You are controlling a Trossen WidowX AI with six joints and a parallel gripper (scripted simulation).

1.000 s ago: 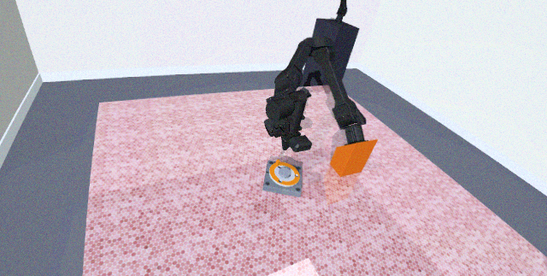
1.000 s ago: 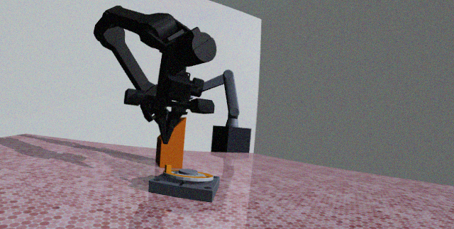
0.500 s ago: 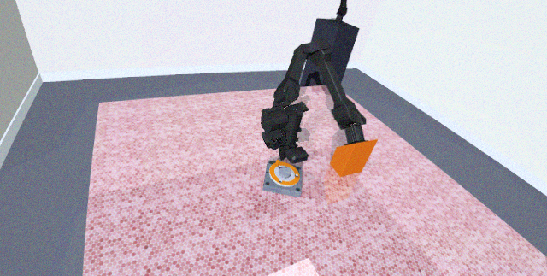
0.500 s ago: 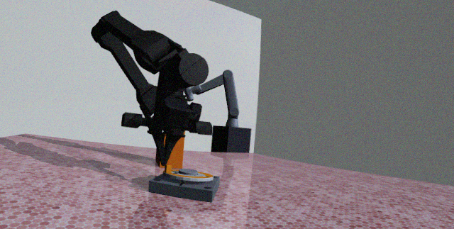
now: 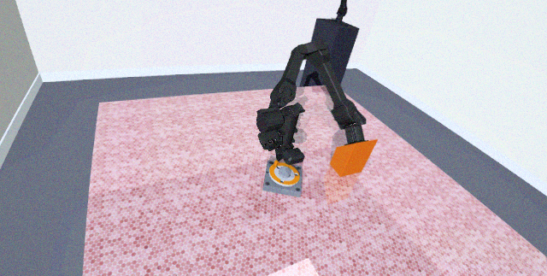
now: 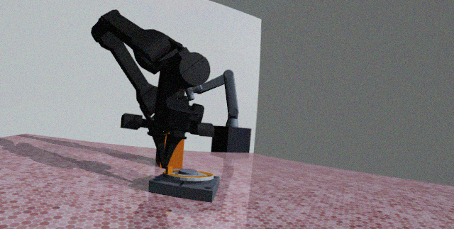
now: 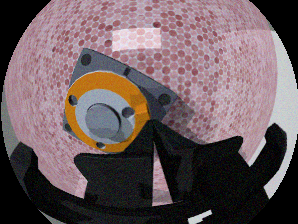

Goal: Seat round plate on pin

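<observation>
The round plate is 1 cm ahead of my gripper tip, 3 cm to the left of it and 1 cm below it.
</observation>
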